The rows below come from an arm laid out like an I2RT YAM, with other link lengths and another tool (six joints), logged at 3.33 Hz.
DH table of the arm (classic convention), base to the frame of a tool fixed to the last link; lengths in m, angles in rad. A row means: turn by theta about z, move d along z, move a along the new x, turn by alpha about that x. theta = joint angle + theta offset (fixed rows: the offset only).
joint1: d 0.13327, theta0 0, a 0.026, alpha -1.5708
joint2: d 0, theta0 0, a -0.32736, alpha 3.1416
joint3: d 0, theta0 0.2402, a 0.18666, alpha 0
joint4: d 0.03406, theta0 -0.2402, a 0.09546, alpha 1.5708
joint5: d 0.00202, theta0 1.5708, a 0, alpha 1.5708
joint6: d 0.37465, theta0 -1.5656, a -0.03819, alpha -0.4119
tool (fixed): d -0.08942, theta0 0, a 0, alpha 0
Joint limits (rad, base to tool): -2.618..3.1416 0..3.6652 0..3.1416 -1.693..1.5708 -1.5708..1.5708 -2.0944..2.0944
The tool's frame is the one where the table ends.
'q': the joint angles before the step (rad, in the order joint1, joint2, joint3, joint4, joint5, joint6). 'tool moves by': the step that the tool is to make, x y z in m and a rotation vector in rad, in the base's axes. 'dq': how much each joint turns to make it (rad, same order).
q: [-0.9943, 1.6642, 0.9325, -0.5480, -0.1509, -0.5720]
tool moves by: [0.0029, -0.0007, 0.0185, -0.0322, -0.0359, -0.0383]
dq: [0.0000, -0.0752, 0.0026, -0.0251, 0.0000, 0.0407]
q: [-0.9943, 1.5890, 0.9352, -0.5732, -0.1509, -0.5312]
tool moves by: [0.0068, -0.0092, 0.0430, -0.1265, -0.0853, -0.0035]
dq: [0.0010, -0.1708, -0.0001, -0.0174, -0.0004, 0.0052]
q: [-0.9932, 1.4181, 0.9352, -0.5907, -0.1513, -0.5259]
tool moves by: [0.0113, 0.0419, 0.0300, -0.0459, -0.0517, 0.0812]
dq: [0.1224, -0.1773, -0.0001, -0.1032, 0.0088, 0.0431]
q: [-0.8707, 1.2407, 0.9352, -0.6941, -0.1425, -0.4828]
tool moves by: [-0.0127, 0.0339, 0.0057, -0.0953, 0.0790, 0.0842]
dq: [0.3007, -0.1386, -0.0002, -0.1313, 0.2218, 0.1139]
